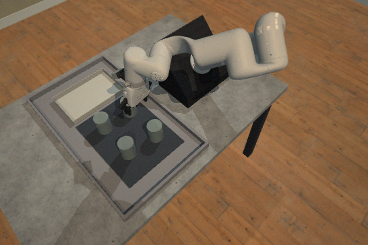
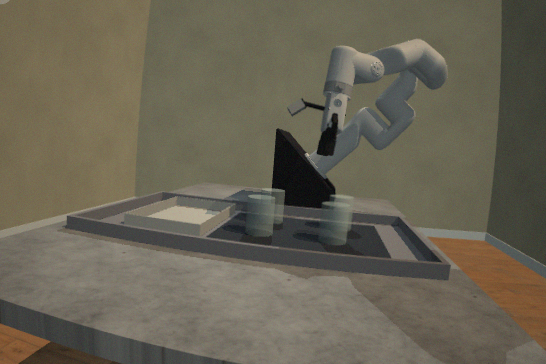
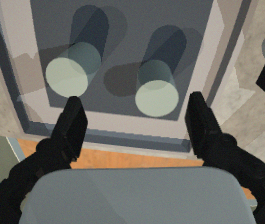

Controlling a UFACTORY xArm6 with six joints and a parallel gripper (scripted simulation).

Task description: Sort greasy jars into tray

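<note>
Now: hand 5 cm short of the dark mat, 4 cm to the left of it and 21 cm above it. Also, from my hand: cream tray 8 cm ahead, 35 cm to the right, 20 cm below.
</note>
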